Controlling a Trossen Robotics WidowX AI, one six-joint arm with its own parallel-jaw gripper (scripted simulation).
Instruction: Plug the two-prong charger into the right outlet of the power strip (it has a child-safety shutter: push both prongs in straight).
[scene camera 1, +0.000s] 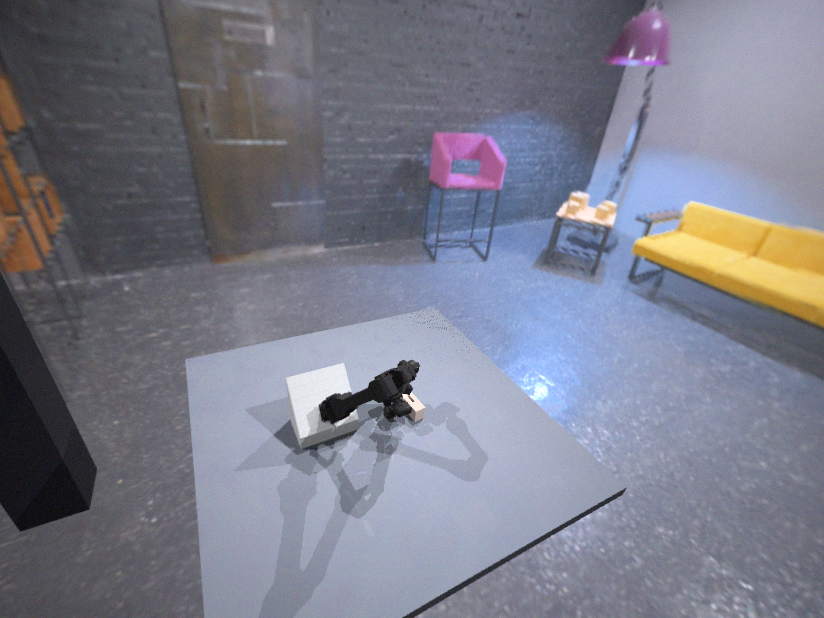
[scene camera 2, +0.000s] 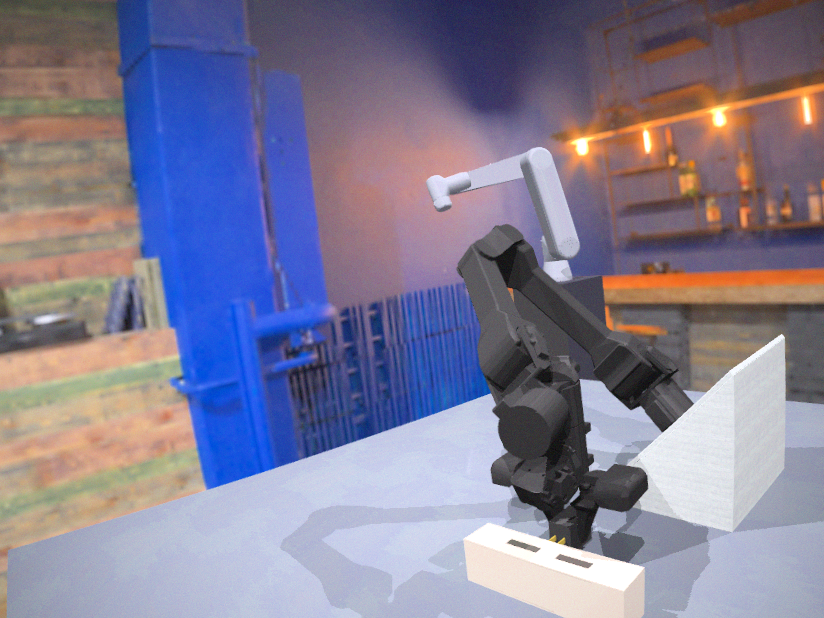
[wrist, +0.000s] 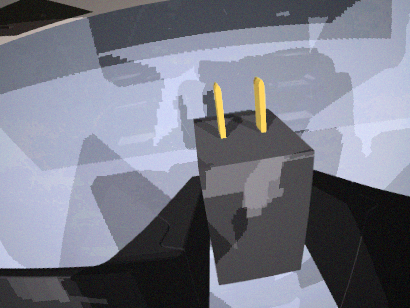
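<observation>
My gripper holds a two-prong charger. The wrist view shows my gripper.
</observation>
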